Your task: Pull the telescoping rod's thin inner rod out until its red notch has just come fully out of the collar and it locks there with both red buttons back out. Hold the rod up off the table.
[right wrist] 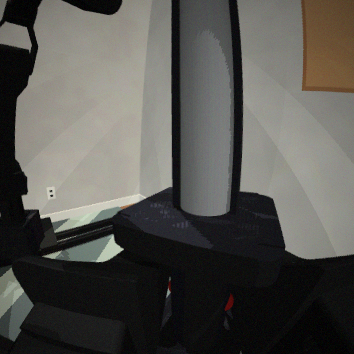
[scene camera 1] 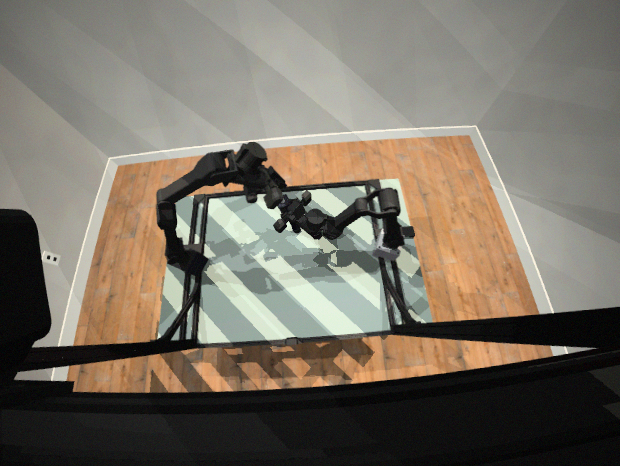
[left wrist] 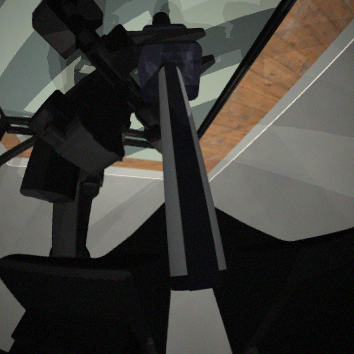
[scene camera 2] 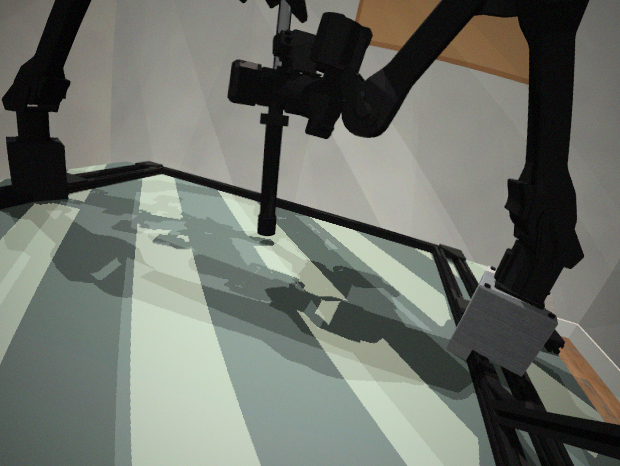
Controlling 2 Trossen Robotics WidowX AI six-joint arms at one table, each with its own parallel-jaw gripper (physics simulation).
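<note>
The telescoping rod stands nearly upright, its black outer tube (scene camera 2: 270,170) hanging with its lower end above the table. Its grey, dark-edged inner rod (scene camera 2: 283,20) (left wrist: 187,200) (right wrist: 205,125) extends upward out of the dark collar (left wrist: 170,75) (right wrist: 200,245). My left gripper (scene camera 2: 288,4) (left wrist: 182,205) is shut on the inner rod, well above the collar. My right gripper (scene camera 2: 274,86) (right wrist: 200,300) is shut on the rod just below the collar, at the red buttons (right wrist: 230,301), which show partly between its fingers and the rod. The red notch does not show; the fingers hide much of the buttons.
Black frame rails (scene camera 1: 288,189) (scene camera 2: 350,225) border the striped table (scene camera 1: 300,300) (scene camera 2: 180,400). A grey metal block (scene camera 2: 503,328) sits at the right arm's base. The two arms meet closely above the far part of the table in scene camera 1.
</note>
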